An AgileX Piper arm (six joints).
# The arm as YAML. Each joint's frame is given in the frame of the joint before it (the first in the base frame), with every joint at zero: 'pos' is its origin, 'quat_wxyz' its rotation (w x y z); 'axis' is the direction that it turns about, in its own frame. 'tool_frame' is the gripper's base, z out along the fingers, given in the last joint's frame.
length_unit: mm
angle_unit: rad
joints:
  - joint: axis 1
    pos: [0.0, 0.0, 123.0]
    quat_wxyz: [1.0, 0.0, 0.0, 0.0]
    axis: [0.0, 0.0, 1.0]
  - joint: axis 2
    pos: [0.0, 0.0, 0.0]
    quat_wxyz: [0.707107, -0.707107, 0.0, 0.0]
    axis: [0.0, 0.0, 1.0]
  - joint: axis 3
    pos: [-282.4, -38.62, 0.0]
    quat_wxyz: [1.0, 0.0, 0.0, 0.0]
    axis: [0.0, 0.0, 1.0]
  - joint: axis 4
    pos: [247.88, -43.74, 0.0]
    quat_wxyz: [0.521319, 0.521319, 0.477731, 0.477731]
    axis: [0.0, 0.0, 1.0]
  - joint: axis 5
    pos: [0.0, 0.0, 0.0]
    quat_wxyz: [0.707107, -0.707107, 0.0, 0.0]
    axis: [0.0, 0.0, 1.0]
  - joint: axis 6
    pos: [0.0, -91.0, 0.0]
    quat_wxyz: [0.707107, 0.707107, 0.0, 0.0]
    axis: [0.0, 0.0, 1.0]
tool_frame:
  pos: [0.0, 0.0, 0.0]
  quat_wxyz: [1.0, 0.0, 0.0, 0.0]
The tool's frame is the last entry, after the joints.
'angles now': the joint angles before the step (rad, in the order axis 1, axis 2, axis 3, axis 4, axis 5, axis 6). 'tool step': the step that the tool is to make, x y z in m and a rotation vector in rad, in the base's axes. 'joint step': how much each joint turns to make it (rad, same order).
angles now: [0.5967, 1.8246, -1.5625, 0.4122, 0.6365, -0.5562]
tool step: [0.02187, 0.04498, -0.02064, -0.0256, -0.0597, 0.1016]
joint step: [0.0541, 0.1743, -0.1790, -0.0005, -0.0115, -0.0774]
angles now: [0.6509, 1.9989, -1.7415, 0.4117, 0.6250, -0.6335]
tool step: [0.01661, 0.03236, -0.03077, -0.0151, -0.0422, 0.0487]
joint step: [0.0339, 0.1456, -0.1181, -0.0002, -0.0440, -0.0484]
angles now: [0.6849, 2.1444, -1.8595, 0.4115, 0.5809, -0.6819]
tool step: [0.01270, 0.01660, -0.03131, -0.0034, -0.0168, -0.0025]
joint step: [0.0127, 0.1029, -0.0566, 0.0011, -0.0594, -0.0126]
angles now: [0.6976, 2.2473, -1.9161, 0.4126, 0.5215, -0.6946]
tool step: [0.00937, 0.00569, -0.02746, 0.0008, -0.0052, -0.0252]
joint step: [0.0004, 0.0669, -0.0125, 0.0052, -0.0641, -0.0011]
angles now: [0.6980, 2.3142, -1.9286, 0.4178, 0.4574, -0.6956]
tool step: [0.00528, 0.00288, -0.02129, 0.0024, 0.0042, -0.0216]
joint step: [0.0000, 0.0466, -0.0024, 0.0113, -0.0466, -0.0002]
